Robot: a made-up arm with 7 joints. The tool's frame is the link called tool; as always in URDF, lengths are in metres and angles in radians.
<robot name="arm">
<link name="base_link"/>
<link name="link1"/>
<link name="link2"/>
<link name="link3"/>
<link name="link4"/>
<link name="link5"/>
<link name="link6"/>
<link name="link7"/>
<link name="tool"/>
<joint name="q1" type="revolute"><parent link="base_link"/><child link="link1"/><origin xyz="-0.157 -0.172 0.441" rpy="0 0 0"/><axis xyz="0.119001 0.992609 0.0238"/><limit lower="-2.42" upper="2.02" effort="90" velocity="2.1"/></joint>
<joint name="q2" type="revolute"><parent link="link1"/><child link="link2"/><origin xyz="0.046 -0.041 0.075" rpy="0 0 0"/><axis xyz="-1 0 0"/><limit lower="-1.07" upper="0.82" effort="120" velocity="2.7"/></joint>
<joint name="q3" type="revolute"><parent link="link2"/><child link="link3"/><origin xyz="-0.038 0.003 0.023" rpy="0 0 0"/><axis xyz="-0.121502 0.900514 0.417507"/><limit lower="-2.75" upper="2.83" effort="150" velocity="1.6"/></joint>
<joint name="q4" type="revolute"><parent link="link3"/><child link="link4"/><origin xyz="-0.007 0.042 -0.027" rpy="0 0 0"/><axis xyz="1 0 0"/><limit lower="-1.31" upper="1.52" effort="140" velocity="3.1"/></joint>
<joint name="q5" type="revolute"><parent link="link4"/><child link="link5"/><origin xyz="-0.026 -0.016 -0.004" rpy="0 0 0"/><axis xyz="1 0 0"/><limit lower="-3.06" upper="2.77" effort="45" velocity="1.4"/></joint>
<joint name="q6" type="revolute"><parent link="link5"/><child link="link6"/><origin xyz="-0.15 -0.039 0.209" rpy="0 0 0"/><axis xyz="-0.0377 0.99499 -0.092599"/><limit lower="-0.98" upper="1.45" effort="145" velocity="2.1"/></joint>
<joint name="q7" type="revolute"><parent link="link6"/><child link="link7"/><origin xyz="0.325 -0.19 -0.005" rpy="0 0 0"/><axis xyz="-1 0 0"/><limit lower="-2.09" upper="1.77" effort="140" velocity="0.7"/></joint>
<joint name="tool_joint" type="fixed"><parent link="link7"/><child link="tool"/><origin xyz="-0.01 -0.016 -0.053" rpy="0 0 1.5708"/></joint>
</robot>
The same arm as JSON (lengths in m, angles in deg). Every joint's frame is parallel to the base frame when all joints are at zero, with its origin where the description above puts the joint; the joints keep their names.
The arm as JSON. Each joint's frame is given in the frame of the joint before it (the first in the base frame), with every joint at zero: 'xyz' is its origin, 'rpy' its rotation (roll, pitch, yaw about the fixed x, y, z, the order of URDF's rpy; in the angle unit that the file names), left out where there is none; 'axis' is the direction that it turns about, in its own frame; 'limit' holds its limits. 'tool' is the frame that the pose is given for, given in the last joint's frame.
{
  "units": {
    "length": "m",
    "angle": "deg"
  },
  "joints": [
    {
      "name": "q1",
      "type": "revolute",
      "origin": {
        "xyz": [
          -0.157,
          -0.172,
          0.441
        ]
      },
      "axis": [
        0.119001,
        0.992609,
        0.0238
      ],
      "limit": {
        "lower": -138.66,
        "upper": 115.74
      }
    },
    {
      "name": "q2",
      "type": "revolute",
      "origin": {
        "xyz": [
          0.046,
          -0.041,
          0.075
        ]
      },
      "axis": [
        -1.0,
        0.0,
        0.0
      ],
      "limit": {
        "lower": -61.31,
        "upper": 46.98
      }
    },
    {
      "name": "q3",
      "type": "revolute",
      "origin": {
        "xyz": [
          -0.038,
          0.003,
          0.023
        ]
      },
      "axis": [
        -0.121502,
        0.900514,
        0.417507
      ],
      "limit": {
        "lower": -157.56,
        "upper": 162.15
      }
    },
    {
      "name": "q4",
      "type": "revolute",
      "origin": {
        "xyz": [
          -0.007,
          0.042,
          -0.027
        ]
      },
      "axis": [
        1.0,
        0.0,
        0.0
      ],
      "limit": {
        "lower": -75.06,
        "upper": 87.09
      }
    },
    {
      "name": "q5",
      "type": "revolute",
      "origin": {
        "xyz": [
          -0.026,
          -0.016,
          -0.004
        ]
      },
      "axis": [
        1.0,
        0.0,
        0.0
      ],
      "limit": {
        "lower": -175.33,
        "upper": 158.71
      }
    },
    {
      "name": "q6",
      "type": "revolute",
      "origin": {
        "xyz": [
          -0.15,
          -0.039,
          0.209
        ]
      },
      "axis": [
        -0.0377,
        0.99499,
        -0.092599
      ],
      "limit": {
        "lower": -56.15,
        "upper": 83.08
      }
    },
    {
      "name": "q7",
      "type": "revolute",
      "origin": {
        "xyz": [
          0.325,
          -0.19,
          -0.005
        ]
      },
      "axis": [
        -1.0,
        0.0,
        0.0
      ],
      "limit": {
        "lower": -119.75,
        "upper": 101.41
      }
    }
  ],
  "tool": {
    "origin": {
      "xyz": [
        -0.01,
        -0.016,
        -0.053
      ],
      "rpy": [
        0.0,
        0.0,
        90.0
      ]
    }
  }
}

